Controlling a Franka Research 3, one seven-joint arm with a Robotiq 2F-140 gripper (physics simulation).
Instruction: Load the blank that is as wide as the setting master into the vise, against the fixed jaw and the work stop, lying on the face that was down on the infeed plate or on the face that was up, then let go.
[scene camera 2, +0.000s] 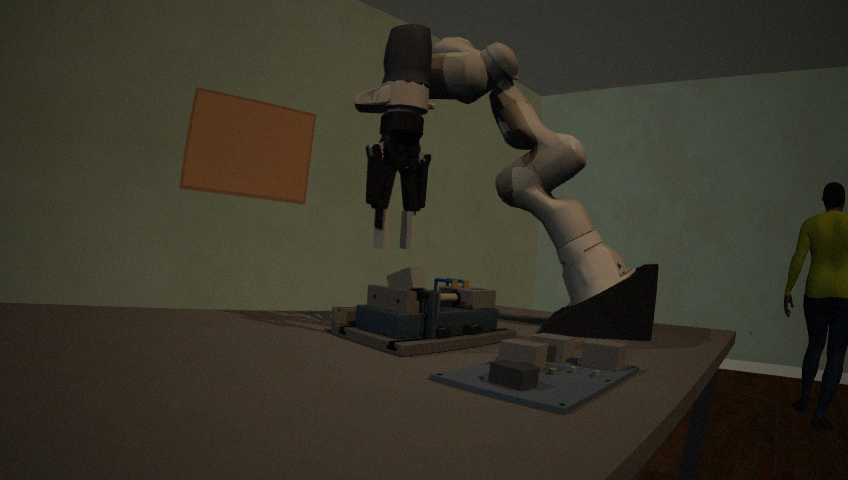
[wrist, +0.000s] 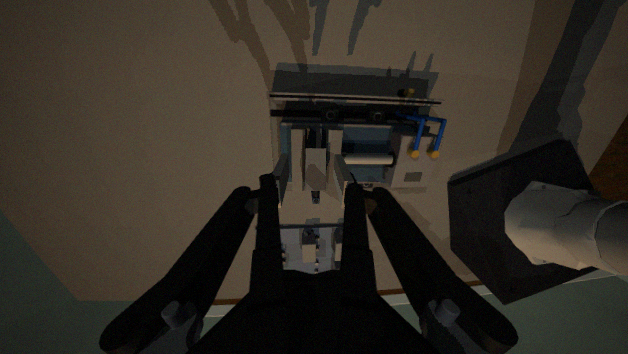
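My gripper (scene camera 2: 392, 245) (wrist: 311, 164) is partly open and empty, above the vise (scene camera 2: 386, 322) (wrist: 367, 137). A light grey blank (scene camera 2: 407, 278) (wrist: 315, 170) is at the jaws, tilted, with its upper part above the left jaw (scene camera 2: 391, 299) (wrist: 297, 155). In the wrist view it shows between that jaw and the right jaw (wrist: 335, 142); its lower edges and what it rests on are hidden. The infeed plate (scene camera 2: 553, 397) holds light blanks (scene camera 2: 522, 352) (scene camera 2: 603, 355) and a darker block (scene camera 2: 513, 375). I cannot tell which part is the work stop.
The vise's end block (scene camera 2: 477, 298) (wrist: 407, 170) has a blue handle (scene camera 2: 450, 280) (wrist: 423, 127) with yellow ends. A pale spindle (wrist: 369, 159) runs toward the jaws. The robot's dark base (scene camera 2: 624, 315) (wrist: 472, 215) stands to the right. A person (scene camera 2: 824, 255) stands beyond the table.
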